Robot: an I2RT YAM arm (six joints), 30 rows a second.
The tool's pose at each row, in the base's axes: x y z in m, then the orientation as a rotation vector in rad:
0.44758, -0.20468, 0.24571, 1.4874, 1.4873, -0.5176
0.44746, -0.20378, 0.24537, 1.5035, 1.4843, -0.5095
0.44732, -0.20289, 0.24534, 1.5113, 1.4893, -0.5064
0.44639, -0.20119, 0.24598, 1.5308, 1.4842, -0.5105
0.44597, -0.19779, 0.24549, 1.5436, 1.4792, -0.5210
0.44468, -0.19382, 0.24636, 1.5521, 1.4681, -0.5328
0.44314, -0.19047, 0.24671, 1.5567, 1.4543, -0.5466
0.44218, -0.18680, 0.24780, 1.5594, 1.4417, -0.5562
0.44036, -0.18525, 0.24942, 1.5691, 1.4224, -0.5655
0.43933, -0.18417, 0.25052, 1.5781, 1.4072, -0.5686
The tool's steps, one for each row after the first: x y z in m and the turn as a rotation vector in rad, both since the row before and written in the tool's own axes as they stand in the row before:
0.00074, -0.00006, -0.00062, 0.0057, 0.0086, 0.0115
0.00049, 0.00001, -0.00076, 0.0041, 0.0082, 0.0013
0.00025, -0.00039, -0.00199, 0.0150, 0.0040, 0.0090
0.00222, -0.00006, -0.00266, 0.0142, -0.0016, 0.0037
0.00126, -0.00043, -0.00405, 0.0114, -0.0080, 0.0052
0.00126, -0.00095, -0.00335, 0.0096, -0.0124, 0.0046
0.00090, -0.00018, -0.00384, 0.0061, -0.0107, 0.0048
-0.00089, -0.00106, -0.00253, 0.0101, -0.0115, 0.0116
-0.00057, -0.00053, -0.00168, 0.0065, -0.0066, 0.0113

